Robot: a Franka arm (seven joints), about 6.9 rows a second.
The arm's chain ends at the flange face. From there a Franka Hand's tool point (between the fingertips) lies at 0.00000 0.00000 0.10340 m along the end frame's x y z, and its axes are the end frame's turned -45 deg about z.
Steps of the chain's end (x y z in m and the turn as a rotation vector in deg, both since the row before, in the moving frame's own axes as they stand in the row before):
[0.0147 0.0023 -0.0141 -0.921 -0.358 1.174]
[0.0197 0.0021 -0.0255 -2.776 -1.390 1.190]
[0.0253 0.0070 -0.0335 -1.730 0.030 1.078]
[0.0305 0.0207 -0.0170 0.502 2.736 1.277]
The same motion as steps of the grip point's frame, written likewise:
[0.0071 0.0127 -0.0141 -0.398 -0.904 1.174]
[0.0071 0.0171 -0.0257 -0.980 -2.946 1.190]
[0.0108 0.0251 -0.0335 -1.245 -1.202 1.078]
[0.0110 0.0391 -0.0171 -1.580 2.290 1.277]

